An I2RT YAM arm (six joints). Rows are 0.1 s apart.
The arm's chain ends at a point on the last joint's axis. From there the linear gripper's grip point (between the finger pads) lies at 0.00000 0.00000 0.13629 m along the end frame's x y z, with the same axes.
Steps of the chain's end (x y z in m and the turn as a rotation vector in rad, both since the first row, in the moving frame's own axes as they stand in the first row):
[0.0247 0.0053 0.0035 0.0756 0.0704 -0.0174]
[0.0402 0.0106 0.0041 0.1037 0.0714 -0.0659]
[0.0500 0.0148 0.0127 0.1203 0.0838 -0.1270]
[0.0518 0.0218 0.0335 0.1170 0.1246 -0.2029]
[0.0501 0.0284 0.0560 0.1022 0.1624 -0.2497]
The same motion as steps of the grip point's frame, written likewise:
[0.0342 -0.0051 0.0028 0.0756 0.0704 -0.0174]
[0.0494 -0.0038 0.0030 0.1037 0.0714 -0.0659]
[0.0603 -0.0022 0.0112 0.1203 0.0838 -0.1270]
[0.0670 0.0043 0.0315 0.1170 0.1246 -0.2029]
[0.0701 0.0120 0.0535 0.1022 0.1624 -0.2497]

